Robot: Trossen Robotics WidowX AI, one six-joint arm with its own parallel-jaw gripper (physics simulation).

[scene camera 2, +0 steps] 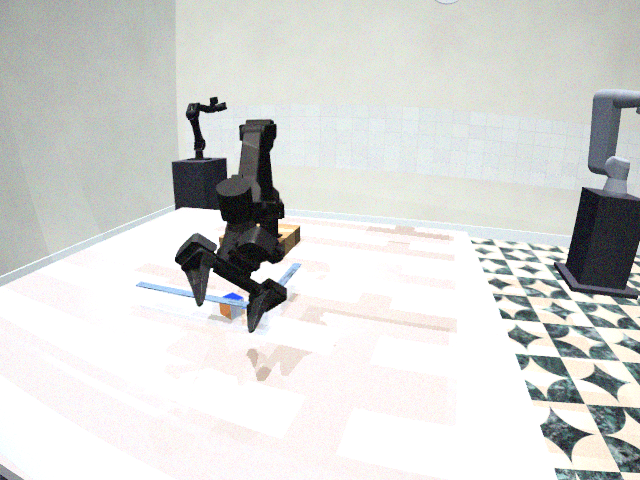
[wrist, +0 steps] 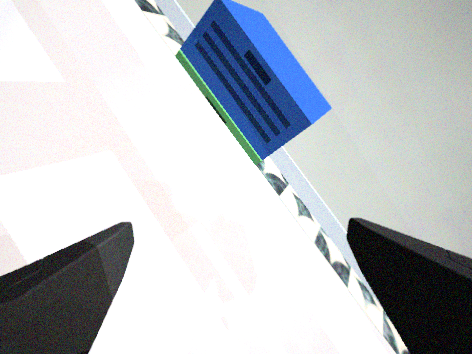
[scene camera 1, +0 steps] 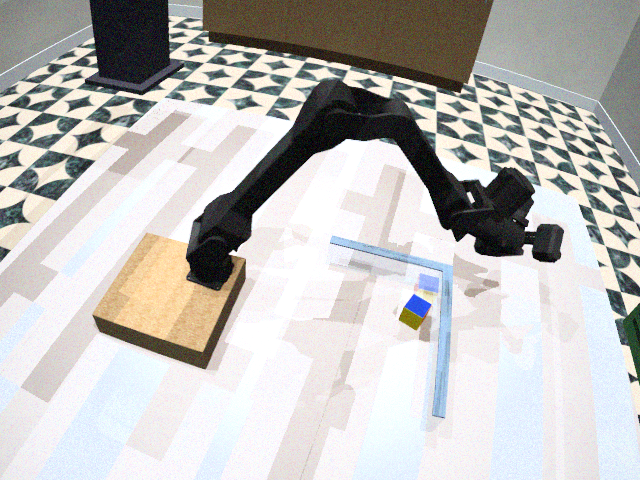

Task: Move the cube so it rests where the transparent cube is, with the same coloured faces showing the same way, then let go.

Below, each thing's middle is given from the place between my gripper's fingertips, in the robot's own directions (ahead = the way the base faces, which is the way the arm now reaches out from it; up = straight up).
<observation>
Now: the L-shaped rail (scene camera 1: 343, 253) 260 mm behind my hand, 200 mm to the right of it and 100 mm below it.
</observation>
